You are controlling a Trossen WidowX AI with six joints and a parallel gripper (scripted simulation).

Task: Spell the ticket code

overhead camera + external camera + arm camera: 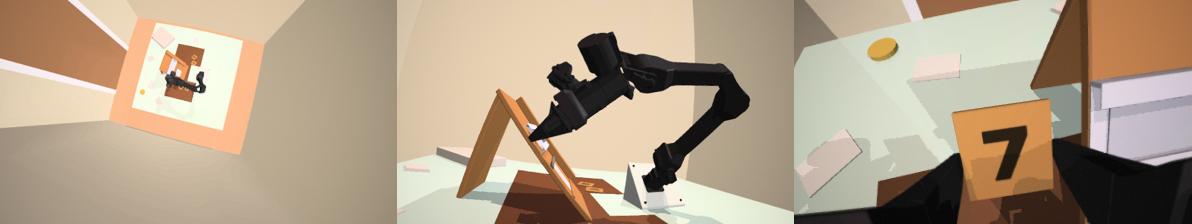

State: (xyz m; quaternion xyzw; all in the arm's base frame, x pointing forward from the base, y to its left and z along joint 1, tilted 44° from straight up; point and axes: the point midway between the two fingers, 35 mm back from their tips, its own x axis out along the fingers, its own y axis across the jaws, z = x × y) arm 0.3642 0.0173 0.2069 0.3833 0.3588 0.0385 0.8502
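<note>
Right now the white ticket is 12 cm to the right of my gripper tip, 9 cm behind it and 8 cm below it. Round my gripper tip: brown mat 19 cm behind, 17 cm to the right, 17 cm below; then orange letter tile right at my gripper tip; then block 35 cm ahead, 32 cm to the right, 17 cm below.
</note>
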